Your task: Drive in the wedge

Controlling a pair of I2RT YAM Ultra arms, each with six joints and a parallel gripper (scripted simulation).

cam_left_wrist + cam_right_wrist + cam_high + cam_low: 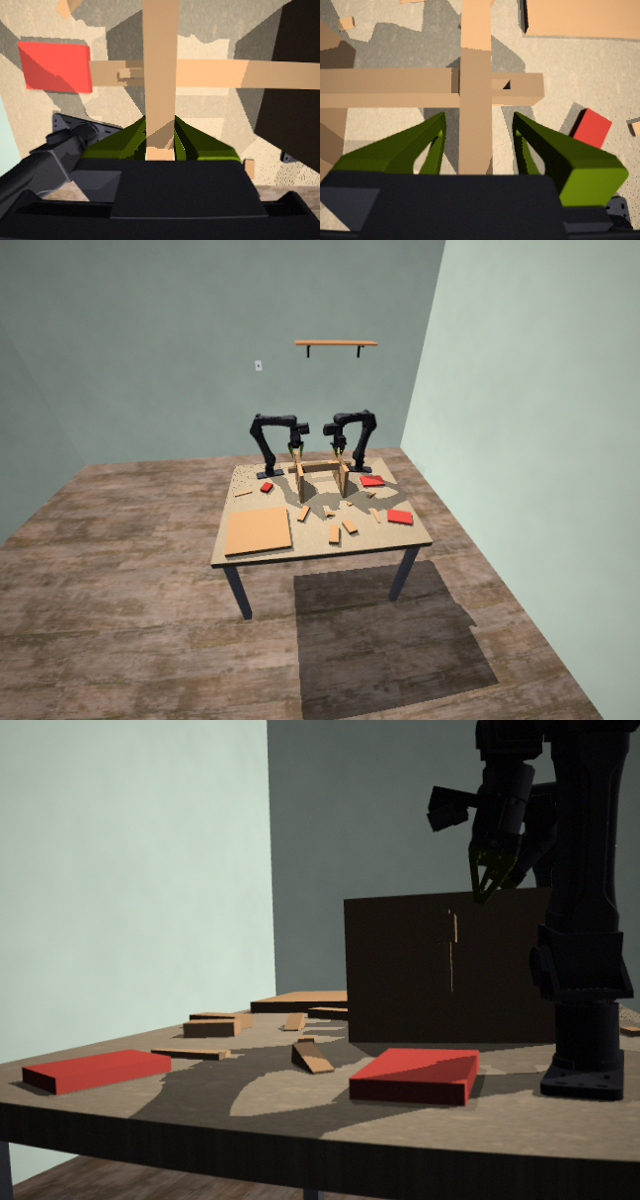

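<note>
The rail is 13 cm to the right of my left hand, 6 cm ahead of it and 4 cm below it. Also, from my left hand: flat board (53 cm to the right, 44 cm ahead, 19 cm below).
</note>
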